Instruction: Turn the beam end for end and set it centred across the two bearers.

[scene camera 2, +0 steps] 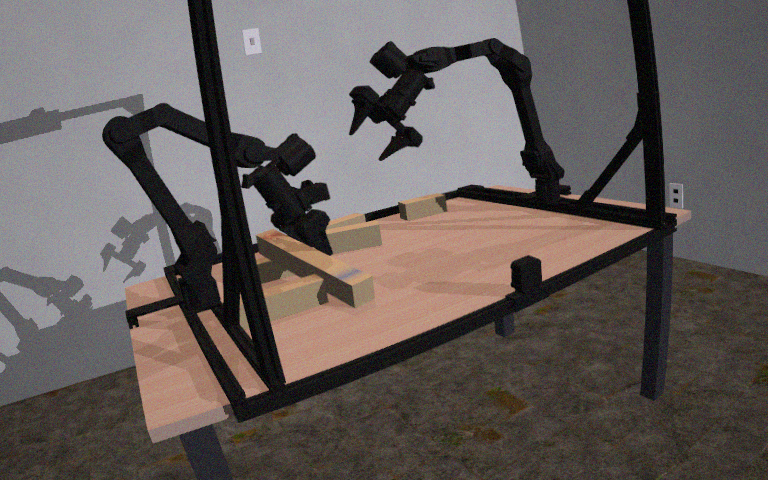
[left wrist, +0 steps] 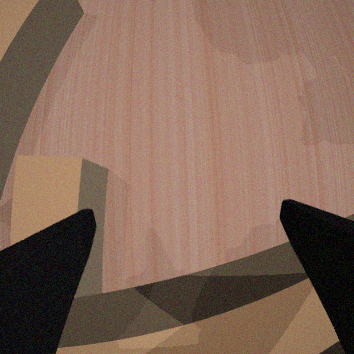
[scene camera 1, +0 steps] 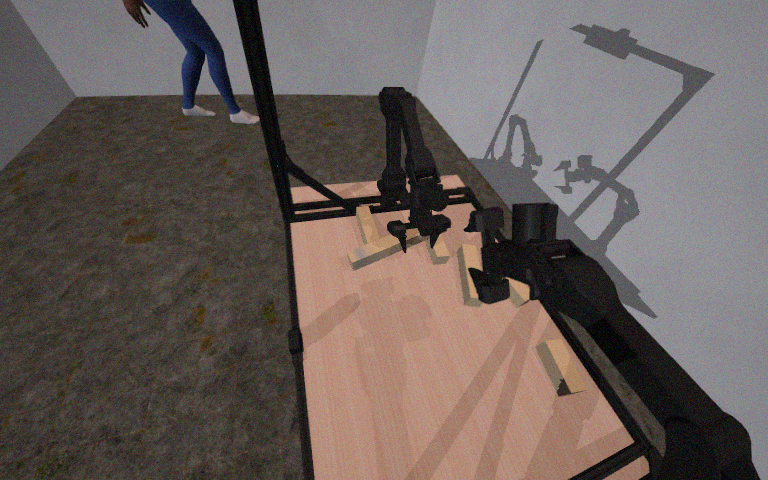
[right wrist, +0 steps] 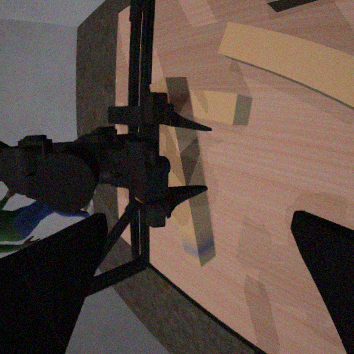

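Where they show: left gripper, fingertip midpoint: [scene camera 2: 321, 250] [left wrist: 188, 214] [scene camera 1: 418, 250] [right wrist: 208, 159]; right gripper, fingertip midpoint: [scene camera 2: 365, 147] [scene camera 1: 467, 249] [right wrist: 201, 222]; left arm's base, link origin: [scene camera 2: 202, 306] [scene camera 1: 387, 201]; right arm's base, link origin: [scene camera 2: 548, 200].
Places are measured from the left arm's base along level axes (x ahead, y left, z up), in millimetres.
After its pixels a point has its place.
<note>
The beam [scene camera 1: 385, 247] @(x 246, y -86, z 43 mm) [scene camera 2: 339, 268] @(x 239, y -132, z 36 mm) [left wrist: 250, 320] @(x 228, y -4, z 56 mm) [right wrist: 202, 225] @(x 257, y -111, z 17 mm) lies across two bearers, a near one [scene camera 1: 367, 220] @(x 109, y -108, z 25 mm) [scene camera 2: 288, 297] @(x 137, y -131, z 13 mm) and a far one [scene camera 1: 438, 251] @(x 280, y 85, z 25 mm) [scene camera 2: 271, 270] @(x 173, y 84, z 4 mm) [left wrist: 47, 195] @(x 279, y 93, z 25 mm) [right wrist: 215, 107] @(x 267, y 95, z 25 mm) in scene camera 2. Its blue-marked end is at the left in scene camera 1 and nearest in scene camera 2; its reddish end is opposite. My left gripper [scene camera 1: 419, 247] @(x 268, y 17, z 34 mm) [scene camera 2: 330, 237] [left wrist: 188, 214] @(x 268, y 17, z 34 mm) [right wrist: 208, 159] @(x 268, y 17, z 34 mm) is open and empty near the beam's middle, its fingers spread along the beam's length. My right gripper [scene camera 1: 469, 250] @(x 414, y 38, z 218 mm) [scene camera 2: 366, 146] @(x 414, y 38, z 218 mm) [right wrist: 201, 222] @(x 414, y 38, z 218 mm) is open and empty, high above the table.
A long block [scene camera 1: 468, 266] @(x 356, y 153, z 31 mm) [scene camera 2: 355, 237] @(x 399, y 128, z 10 mm) [left wrist: 42, 45] @(x 399, y 128, z 3 mm) [right wrist: 290, 62] @(x 377, y 154, z 31 mm) lies beyond the far bearer. A second block [scene camera 1: 519, 291] @(x 469, y 273, z 25 mm) [scene camera 2: 348, 220] @(x 448, y 262, z 22 mm) lies behind it, and a third [scene camera 1: 560, 367] @(x 684, y 247, z 28 mm) [scene camera 2: 421, 206] @(x 663, y 245, z 11 mm) by the table's edge. A black frame post [scene camera 1: 263, 84] @(x 37, y -356, z 420 mm) [scene camera 2: 212, 113] @(x 20, y -380, z 331 mm) rises beside the table.
</note>
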